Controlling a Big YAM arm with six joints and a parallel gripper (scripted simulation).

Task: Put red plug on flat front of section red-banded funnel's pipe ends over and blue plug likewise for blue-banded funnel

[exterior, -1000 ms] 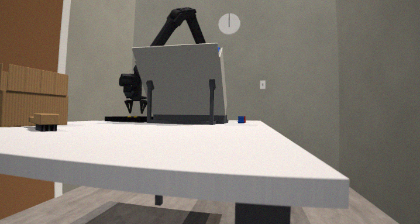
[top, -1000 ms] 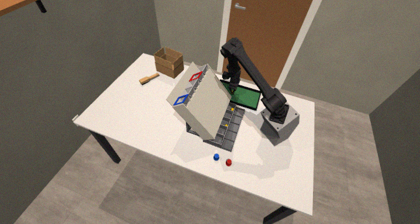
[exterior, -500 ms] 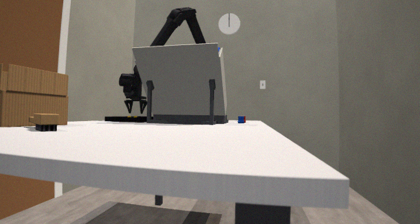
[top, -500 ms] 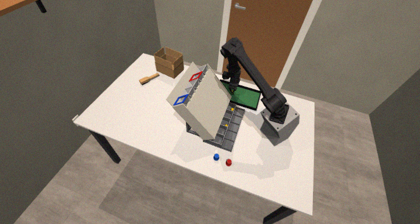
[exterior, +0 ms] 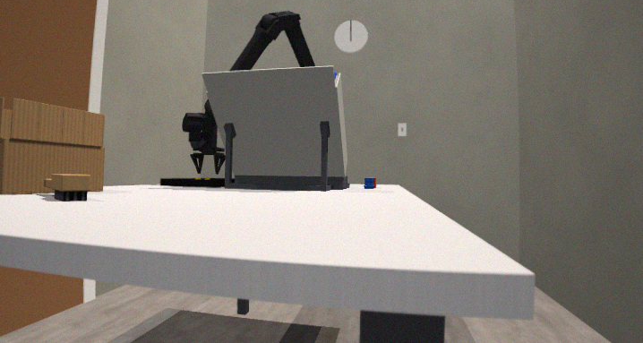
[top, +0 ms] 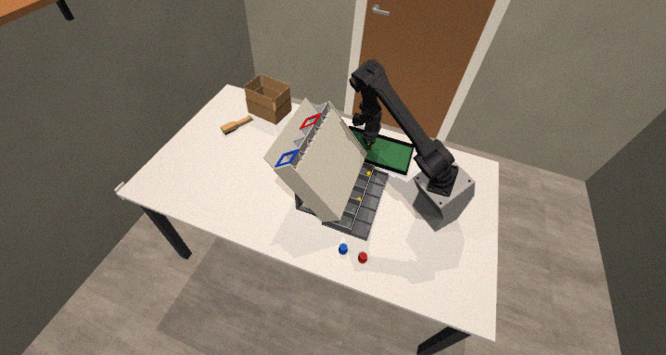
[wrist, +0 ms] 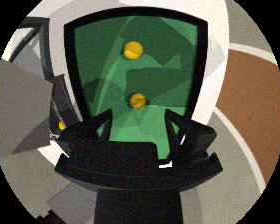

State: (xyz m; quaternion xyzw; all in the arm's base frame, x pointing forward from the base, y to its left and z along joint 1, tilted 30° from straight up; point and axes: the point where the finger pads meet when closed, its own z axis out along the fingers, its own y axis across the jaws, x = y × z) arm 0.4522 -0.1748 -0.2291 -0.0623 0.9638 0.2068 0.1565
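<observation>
Right now my hand is 50 mm above the green marble tray, 40 mm past it and 10 mm to the left of it. From my hand the other things lie so: grey cover: 340 mm to the left, 160 mm above, 10 mm ahead.
</observation>
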